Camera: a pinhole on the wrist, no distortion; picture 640 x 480 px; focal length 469.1 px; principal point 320.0 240.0 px. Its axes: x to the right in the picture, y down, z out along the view. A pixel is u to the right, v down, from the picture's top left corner.
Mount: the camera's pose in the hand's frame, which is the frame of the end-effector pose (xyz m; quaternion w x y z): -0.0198 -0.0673 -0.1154 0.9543 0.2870 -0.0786 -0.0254
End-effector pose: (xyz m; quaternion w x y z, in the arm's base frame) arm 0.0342 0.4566 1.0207 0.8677 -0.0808 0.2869 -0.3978
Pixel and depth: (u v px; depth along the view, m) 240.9 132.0 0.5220
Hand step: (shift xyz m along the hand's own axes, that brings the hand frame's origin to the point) -0.1930 -0.4432 0.2359
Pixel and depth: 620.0 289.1 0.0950
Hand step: 0.0245 -0.1164 -0.0235
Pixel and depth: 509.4 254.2 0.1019
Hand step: 0.0040 -0.1240 -0.0243
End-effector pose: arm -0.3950 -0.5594 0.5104 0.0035 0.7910 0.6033 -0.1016
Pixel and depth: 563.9 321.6 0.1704
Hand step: 0.0396 -0.1435 0.0532
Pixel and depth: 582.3 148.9 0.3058
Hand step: 0.0983 -0.2991 0.1266
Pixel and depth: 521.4 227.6 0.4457
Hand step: 0.0955 -0.3374 0.2708
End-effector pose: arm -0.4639 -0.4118 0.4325 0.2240 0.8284 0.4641 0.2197
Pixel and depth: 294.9 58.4 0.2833
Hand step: -0.0818 -0.3114 0.0551
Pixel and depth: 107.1 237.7 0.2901
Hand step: -0.1974 -0.2139 0.1047
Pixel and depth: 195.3 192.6 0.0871
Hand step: -0.0570 -0.1198 -0.0517
